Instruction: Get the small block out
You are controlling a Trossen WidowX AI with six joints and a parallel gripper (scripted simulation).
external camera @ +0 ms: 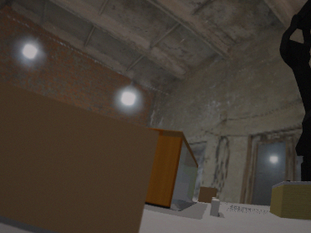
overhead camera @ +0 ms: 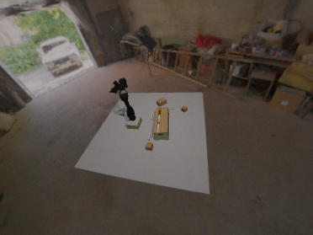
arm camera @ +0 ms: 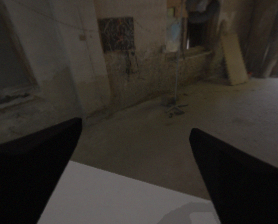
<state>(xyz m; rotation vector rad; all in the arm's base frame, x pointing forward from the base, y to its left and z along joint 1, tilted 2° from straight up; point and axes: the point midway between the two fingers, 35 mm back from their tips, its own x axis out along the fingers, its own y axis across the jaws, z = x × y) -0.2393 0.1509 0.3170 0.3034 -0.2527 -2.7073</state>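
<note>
My gripper tip is now 59 cm short of the clear-fronted box, 16 cm to the left of it and 33 cm above it. From my gripper tip the other things lie so: tan block: 61 cm ahead, 16 cm to the right, 31 cm below; big brown block: 53 cm ahead, 26 cm to the left, 36 cm below; brown cube: 56 cm ahead, 45 cm to the right, 37 cm below.
</note>
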